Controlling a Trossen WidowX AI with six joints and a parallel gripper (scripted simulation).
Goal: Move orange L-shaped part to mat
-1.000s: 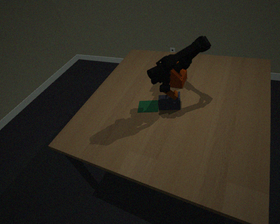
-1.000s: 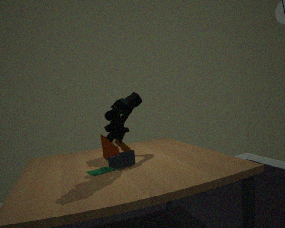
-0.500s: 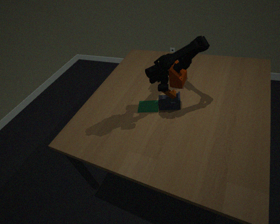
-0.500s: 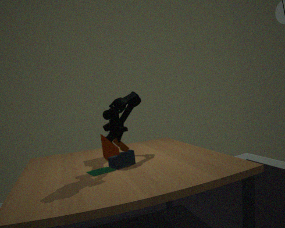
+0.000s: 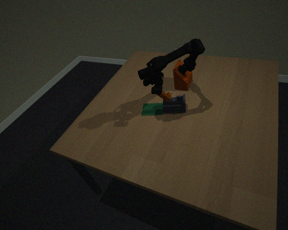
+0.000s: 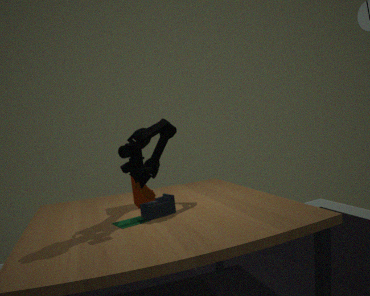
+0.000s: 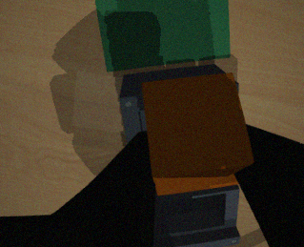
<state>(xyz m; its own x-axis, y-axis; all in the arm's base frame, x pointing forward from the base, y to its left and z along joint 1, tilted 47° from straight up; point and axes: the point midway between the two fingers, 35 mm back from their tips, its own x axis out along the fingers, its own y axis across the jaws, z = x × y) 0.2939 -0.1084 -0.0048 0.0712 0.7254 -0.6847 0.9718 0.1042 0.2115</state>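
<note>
The green mat is 170 mm below my gripper tip, 70 mm to the right of it and 10 mm ahead of it. From my gripper tip the other things lie so: orange L-shaped part (30 mm to the left, 30 mm below, 20 mm behind).
</note>
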